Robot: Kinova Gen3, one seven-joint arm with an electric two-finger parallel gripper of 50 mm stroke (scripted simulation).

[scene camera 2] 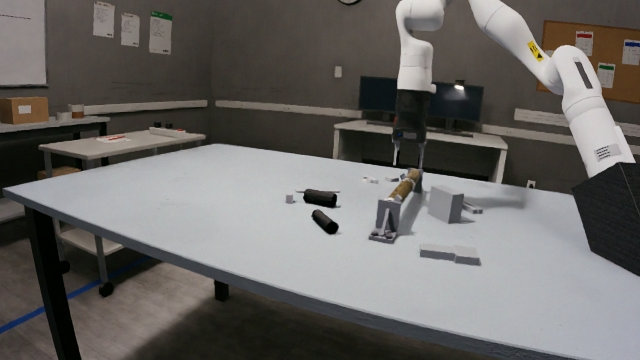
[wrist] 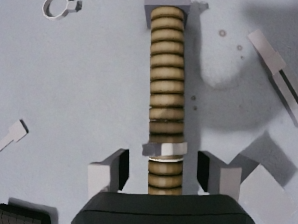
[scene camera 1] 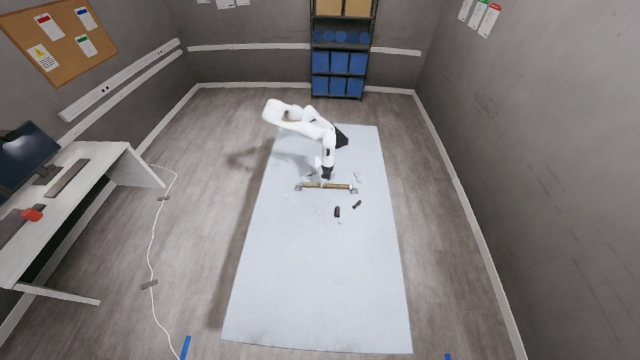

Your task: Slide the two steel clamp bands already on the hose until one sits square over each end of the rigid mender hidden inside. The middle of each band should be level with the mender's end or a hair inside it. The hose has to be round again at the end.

Labels:
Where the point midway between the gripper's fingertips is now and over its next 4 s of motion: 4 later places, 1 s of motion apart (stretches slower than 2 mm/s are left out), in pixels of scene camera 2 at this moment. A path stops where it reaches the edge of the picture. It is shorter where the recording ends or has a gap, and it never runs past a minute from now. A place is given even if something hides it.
My gripper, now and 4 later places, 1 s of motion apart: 407, 166; 394, 176; 391, 188; 389, 207; 390, 210

